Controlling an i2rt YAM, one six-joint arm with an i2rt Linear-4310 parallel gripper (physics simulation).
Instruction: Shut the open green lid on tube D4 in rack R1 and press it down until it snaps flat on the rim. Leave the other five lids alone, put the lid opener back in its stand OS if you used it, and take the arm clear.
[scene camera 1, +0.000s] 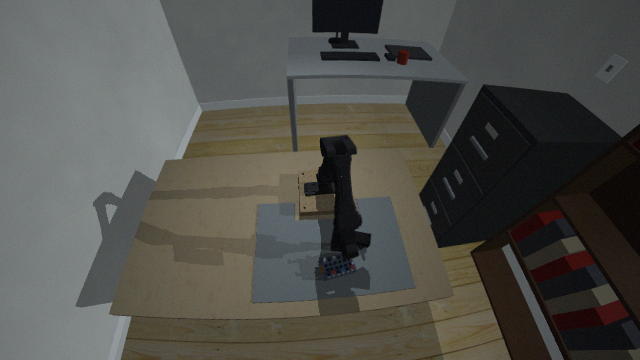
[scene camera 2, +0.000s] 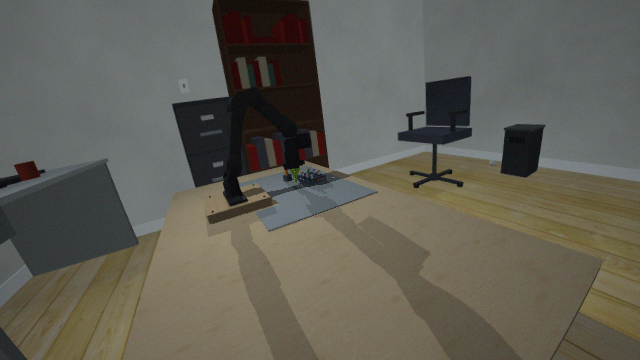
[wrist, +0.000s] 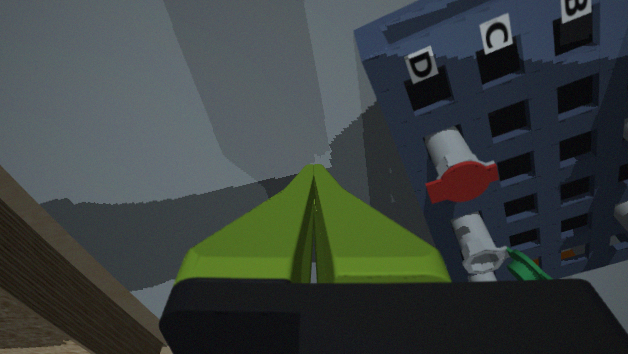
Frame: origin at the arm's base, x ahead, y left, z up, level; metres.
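Seen in the pictures: gripper, between the fingertips: (scene camera 1: 337, 247) (scene camera 2: 296, 182) (wrist: 314, 178); arm's base, origin of its link: (scene camera 1: 325, 188) (scene camera 2: 234, 196).
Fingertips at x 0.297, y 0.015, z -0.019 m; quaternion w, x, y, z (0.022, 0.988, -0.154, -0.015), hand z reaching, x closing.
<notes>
Offsets run from my fingertips to a thing's top centre. "*": to the spot under its first point. Level surfaces: height alone.
The blue rack R1 @[0.080 m ahead, 0.015 m right, 0.050 m up] (scene camera 1: 341, 276) (scene camera 2: 313, 179) (wrist: 467, 102) stands on the grey mat, with column labels D, C and B visible in the wrist view. In column D, a white tube @[* 0.052 m ahead, 0.019 m right, 0.026 m up] (wrist: 475, 235) has its mouth uncovered; its green lid @[0.061 m ahead, 0.022 m right, 0.047 m up] (wrist: 526, 265) stands open at its side, partly hidden by the gripper body. Nearer the D label, another tube carries a red lid @[0.047 m ahead, 0.013 m left, 0.035 m up] (wrist: 462, 181). My gripper (scene camera 2: 295, 181) (wrist: 314, 178) is shut and empty, its green fingertips beside the rack's D side, apart from the tubes. The orange lid opener @[0.001 m back, 0.104 m left, 0.072 m up] (scene camera 2: 286, 172) stands upright in its dark stand (scene camera 2: 287, 178), behind the gripper in scene camera 2.
The grey mat @[0.013 m down] (scene camera 1: 280, 285) (scene camera 2: 280, 217) lies on the wooden table @[0.016 m down] (scene camera 1: 190, 290) (scene camera 2: 210, 290). The arm's wooden base board (scene camera 1: 315, 205) (scene camera 2: 240, 210) (wrist: 60, 265) is at the mat's edge. Parts of other tubes show at the wrist view's right edge.
</notes>
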